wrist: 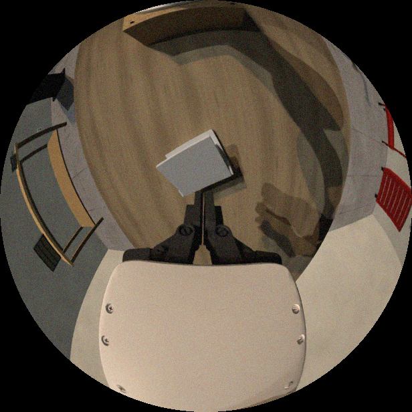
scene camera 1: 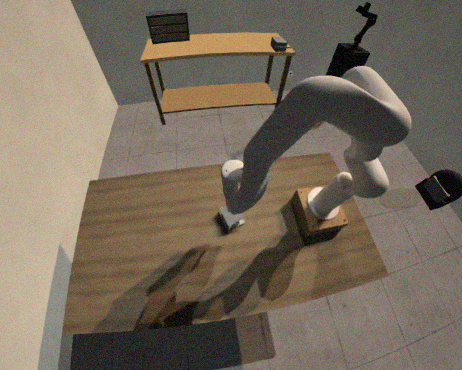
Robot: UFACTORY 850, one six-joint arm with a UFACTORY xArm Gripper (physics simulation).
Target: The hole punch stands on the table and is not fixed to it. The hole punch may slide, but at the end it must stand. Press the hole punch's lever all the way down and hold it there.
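Note:
The hole punch [scene camera 1: 230,219] [wrist: 212,136] stands on the wooden table, below the arm's wrist in the scene view. Its wide grey lever [wrist: 196,165] faces up in the wrist view, with a pale edge of the body showing past its far side. My gripper [wrist: 203,204] is shut and empty, its fingers side by side. The fingertips appear at the lever's near edge in the wrist view; whether they touch it or are above it I cannot tell. In the scene view the arm hides the fingers. How far down the lever is cannot be told.
The wooden table [scene camera 1: 125,225] [wrist: 125,125] carries the arm's wooden base block [scene camera 1: 322,231] [wrist: 192,25] to the right of the punch in the scene view. A pale wall [scene camera 1: 45,125] rises at the left. A workbench [scene camera 1: 215,46] stands behind, apart from the table.

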